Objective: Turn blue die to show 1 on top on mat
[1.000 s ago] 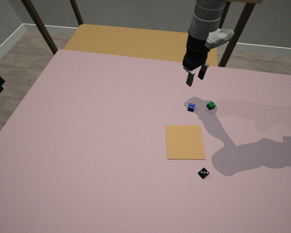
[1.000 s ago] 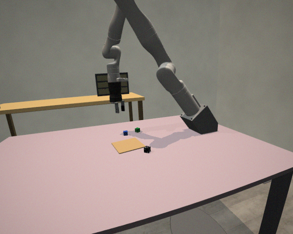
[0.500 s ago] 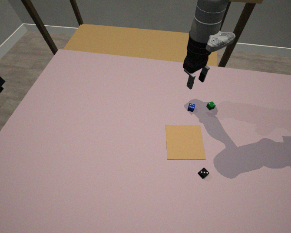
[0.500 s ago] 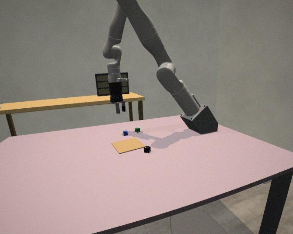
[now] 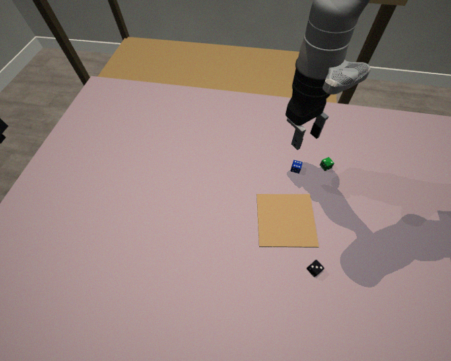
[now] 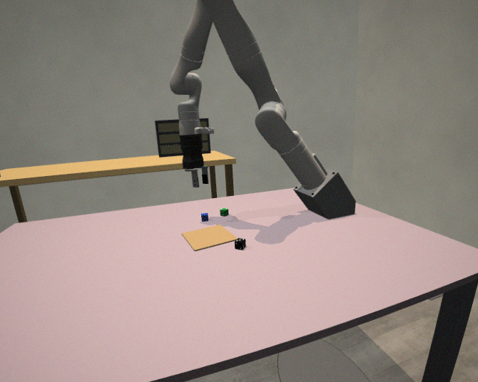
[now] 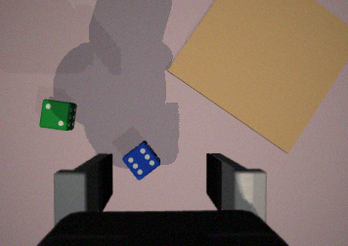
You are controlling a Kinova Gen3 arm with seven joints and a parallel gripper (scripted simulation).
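Right now the black die is 250 mm to the left of my hand, 150 mm below it and 40 mm behind it. From my hand the other things lie so: blue die (150 mm below, 20 mm to the right, 10 mm behind); tan mat (160 mm below, 140 mm to the left, 20 mm ahead); green die (150 mm below, 90 mm behind, 30 mm to the right).
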